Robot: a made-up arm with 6 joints.
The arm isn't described. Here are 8 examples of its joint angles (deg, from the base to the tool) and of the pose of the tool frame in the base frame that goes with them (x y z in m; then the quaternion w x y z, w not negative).
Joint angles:
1: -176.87 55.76 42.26 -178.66 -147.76 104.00
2: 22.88 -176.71 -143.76 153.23 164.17 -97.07
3: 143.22 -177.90 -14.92 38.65 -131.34 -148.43
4: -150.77 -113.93 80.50 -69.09 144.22 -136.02
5: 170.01 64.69 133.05 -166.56 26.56 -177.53
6: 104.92 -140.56 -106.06 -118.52 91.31 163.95
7: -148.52 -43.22 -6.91 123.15 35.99 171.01
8: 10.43 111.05 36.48 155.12 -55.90 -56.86
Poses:
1: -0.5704 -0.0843 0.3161 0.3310 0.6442 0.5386 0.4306
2: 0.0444 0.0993 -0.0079 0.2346 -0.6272 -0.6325 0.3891
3: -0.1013 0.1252 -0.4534 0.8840 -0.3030 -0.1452 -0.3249
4: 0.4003 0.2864 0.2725 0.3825 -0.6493 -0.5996 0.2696
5: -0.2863 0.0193 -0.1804 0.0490 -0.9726 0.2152 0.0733
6: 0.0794 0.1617 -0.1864 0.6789 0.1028 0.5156 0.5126
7: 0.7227 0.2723 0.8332 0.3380 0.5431 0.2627 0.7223
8: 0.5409 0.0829 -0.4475 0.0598 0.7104 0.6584 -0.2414
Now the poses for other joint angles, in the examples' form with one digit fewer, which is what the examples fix.
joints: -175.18 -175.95 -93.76 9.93 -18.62 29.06
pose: -0.552 -0.087 -0.149 0.283 0.555 -0.191 -0.758
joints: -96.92 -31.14 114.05 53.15 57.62 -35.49
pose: 0.143 -0.317 0.541 0.521 0.514 0.674 -0.100
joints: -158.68 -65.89 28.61 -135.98 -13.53 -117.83
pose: 0.698 0.185 0.877 0.857 -0.123 0.217 -0.452
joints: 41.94 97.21 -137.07 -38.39 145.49 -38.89
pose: 0.254 0.205 0.405 0.570 -0.238 0.786 0.031
